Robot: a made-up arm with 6 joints.
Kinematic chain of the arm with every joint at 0, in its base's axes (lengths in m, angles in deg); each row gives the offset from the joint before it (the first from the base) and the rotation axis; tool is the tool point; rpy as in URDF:
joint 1: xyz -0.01 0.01 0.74 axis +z
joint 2: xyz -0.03 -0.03 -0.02 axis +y
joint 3: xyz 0 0.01 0.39 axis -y
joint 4: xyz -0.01 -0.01 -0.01 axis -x
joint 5: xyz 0.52 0.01 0 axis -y
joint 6: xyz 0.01 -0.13 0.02 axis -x
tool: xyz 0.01 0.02 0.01 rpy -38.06 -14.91 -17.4
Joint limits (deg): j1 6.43..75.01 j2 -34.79..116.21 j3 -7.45..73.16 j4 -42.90..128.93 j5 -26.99..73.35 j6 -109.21..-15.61
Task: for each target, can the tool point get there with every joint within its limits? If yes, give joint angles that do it. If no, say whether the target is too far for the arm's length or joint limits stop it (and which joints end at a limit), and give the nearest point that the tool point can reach.
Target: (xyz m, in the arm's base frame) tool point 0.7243 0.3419 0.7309
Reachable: yes | joints 27.32 62.62 30.27 63.72 34.29 -66.20
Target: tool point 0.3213 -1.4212 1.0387
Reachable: no: too far | nearest point -0.0371 -0.5054 1.4714 | short by 1.074 m
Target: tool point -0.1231 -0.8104 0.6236
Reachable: no: joint limits stop it (at a limit: joint 1, joint 2, joint 3, joint 4, joint 5, joint 6) | nearest point -0.0077 -0.1403 0.1918 | short by 0.805 m
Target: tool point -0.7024 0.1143 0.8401
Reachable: no: joint limits stop it (at a limit: joint 1, joint 2, joint 3, joint 5) | nearest point -0.5186 -0.0218 1.4607 | short by 0.661 m
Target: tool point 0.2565 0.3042 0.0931
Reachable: yes | joints 56.52 101.57 3.46 60.21 -10.83 -77.36
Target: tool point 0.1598 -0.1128 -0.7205
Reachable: no: too far | nearest point 0.2455 -0.0425 -0.0051 | short by 0.724 m
